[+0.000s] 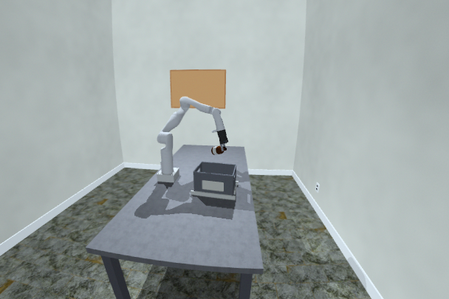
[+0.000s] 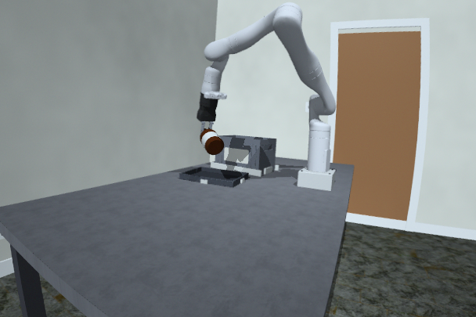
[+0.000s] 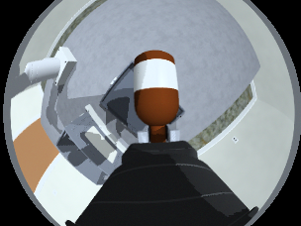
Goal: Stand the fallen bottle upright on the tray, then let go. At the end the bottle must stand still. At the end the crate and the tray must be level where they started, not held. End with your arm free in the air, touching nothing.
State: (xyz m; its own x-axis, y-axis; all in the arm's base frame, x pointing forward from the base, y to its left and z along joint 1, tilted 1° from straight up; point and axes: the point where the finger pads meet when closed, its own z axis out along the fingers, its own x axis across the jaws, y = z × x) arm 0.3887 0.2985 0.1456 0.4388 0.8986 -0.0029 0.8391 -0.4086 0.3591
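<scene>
My hand is 4 cm past the bottle, 2 cm to the right of it and 2 cm above it. The rest, counted from my hand: tray 2 cm behind, 5 cm to the right, 19 cm below; crate 3 cm ahead, 34 cm to the right, 12 cm below.
</scene>
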